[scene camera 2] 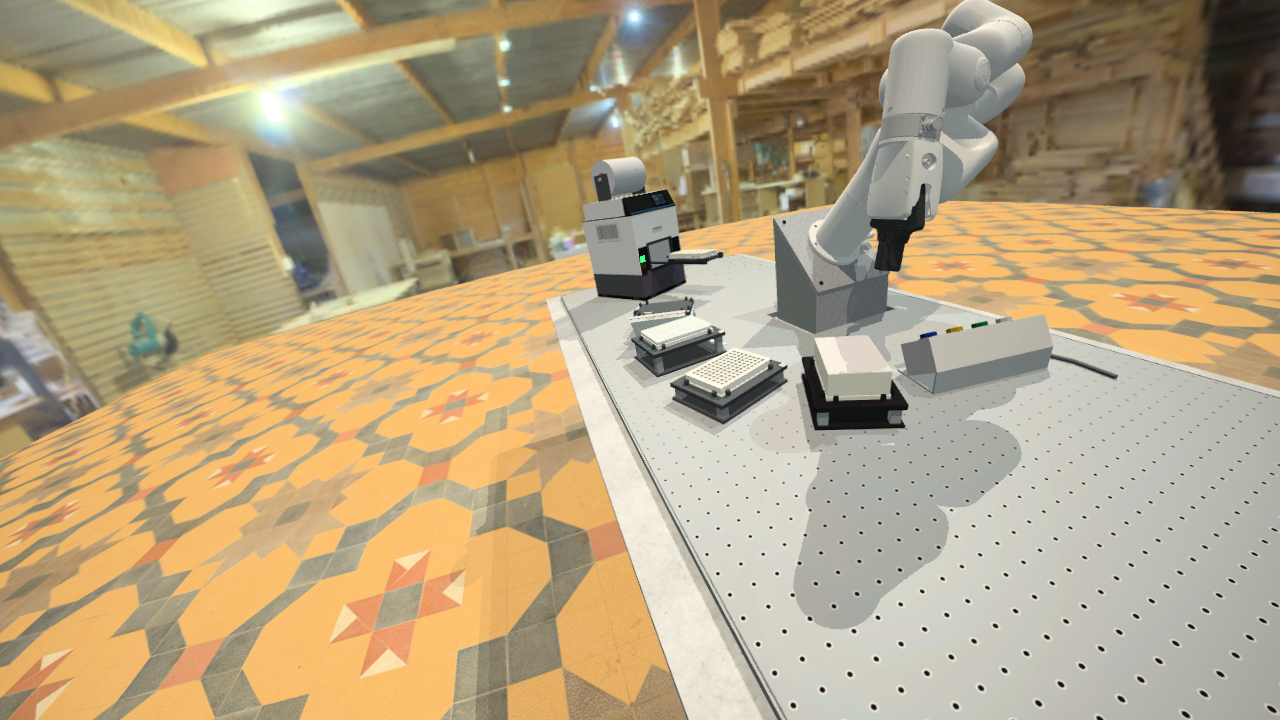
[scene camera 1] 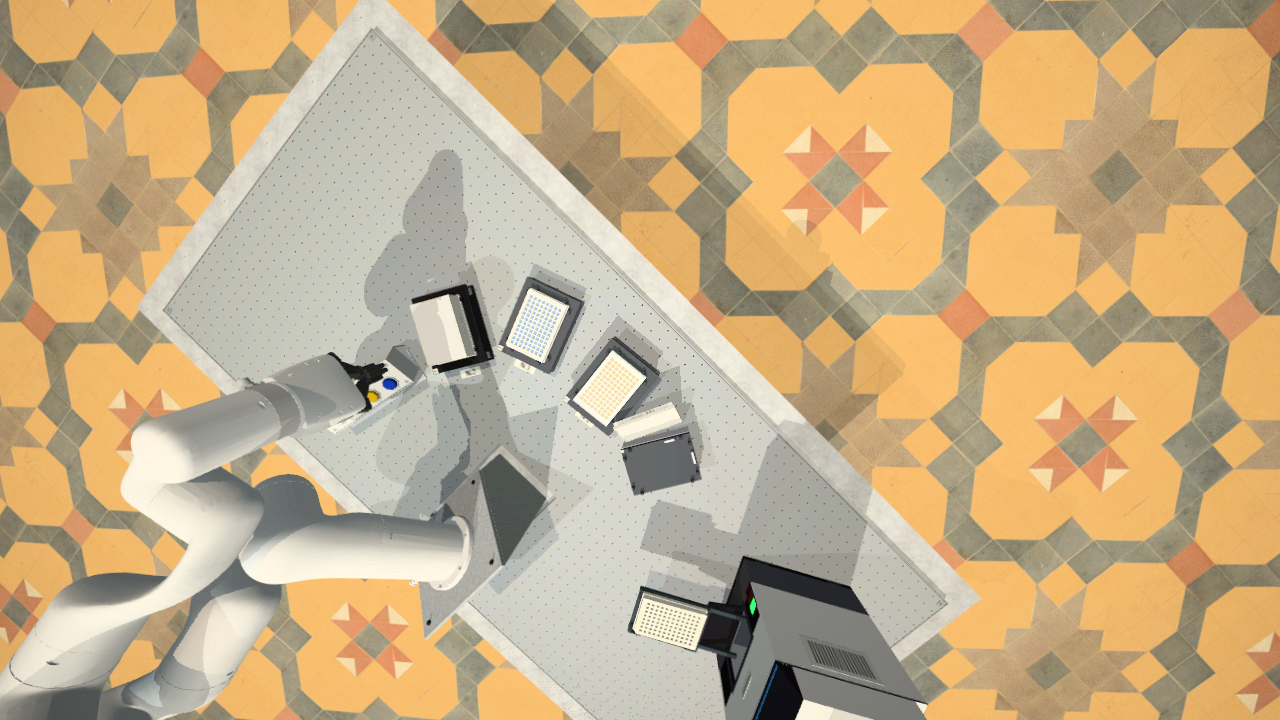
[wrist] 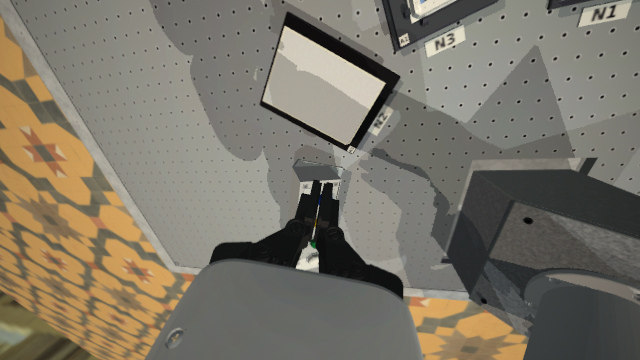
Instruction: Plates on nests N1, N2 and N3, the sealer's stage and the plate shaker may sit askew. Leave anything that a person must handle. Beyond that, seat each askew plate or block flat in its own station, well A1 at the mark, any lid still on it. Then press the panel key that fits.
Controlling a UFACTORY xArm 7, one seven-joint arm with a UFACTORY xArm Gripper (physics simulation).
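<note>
My gripper [scene camera 1: 383,368] [scene camera 2: 887,266] [wrist: 320,193] is shut and empty above the key panel [scene camera 2: 993,362] [wrist: 305,188]. In the wrist view its fingertips overlap the blue key [scene camera 1: 389,384] [scene camera 2: 928,334]; the yellow key [scene camera 1: 373,395] [scene camera 2: 954,329] is partly hidden. A tall white block [scene camera 1: 443,329] [scene camera 2: 853,365] [wrist: 325,85] sits in black nest N2 [scene camera 2: 854,416]. The N3 plate [scene camera 1: 537,324] [scene camera 2: 733,371] and N1 plate [scene camera 1: 609,385] [scene camera 2: 680,332] look seated. A white plate [scene camera 1: 648,423] leans steeply beside the dark shaker [scene camera 1: 660,462]. The stage plate [scene camera 1: 668,621] [scene camera 2: 693,255] looks level.
The sealer [scene camera 1: 823,644] [scene camera 2: 631,237] stands at the table's far end in the second scene view, with a green light [scene camera 1: 752,606] [scene camera 2: 642,258]. My arm's wedge-shaped base [scene camera 1: 512,505] [scene camera 2: 836,304] stands between the panel and the sealer. A cable [scene camera 2: 1084,364] runs from the panel.
</note>
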